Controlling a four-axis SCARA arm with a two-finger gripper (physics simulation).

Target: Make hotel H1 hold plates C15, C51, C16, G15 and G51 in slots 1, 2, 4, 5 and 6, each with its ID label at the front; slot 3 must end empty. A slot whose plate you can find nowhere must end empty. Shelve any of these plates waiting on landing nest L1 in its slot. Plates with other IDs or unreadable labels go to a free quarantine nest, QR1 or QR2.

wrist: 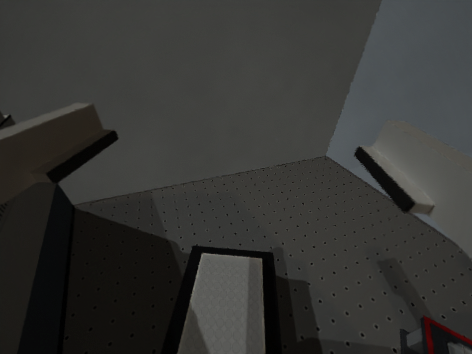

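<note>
My gripper is open and empty, with one pale, dark-edged finger on each side of the wrist view. A red-edged dark fixture is cut off at the bottom right corner; no label on it can be read, and I cannot tell whether it is a nest. Hotel H1, landing nest L1 and plate ID labels do not show in this view.
A black-framed object with a pale textured face stands at the bottom centre. A dark cabinet-like body rises at the left, below the left finger. The perforated deck runs back to grey walls.
</note>
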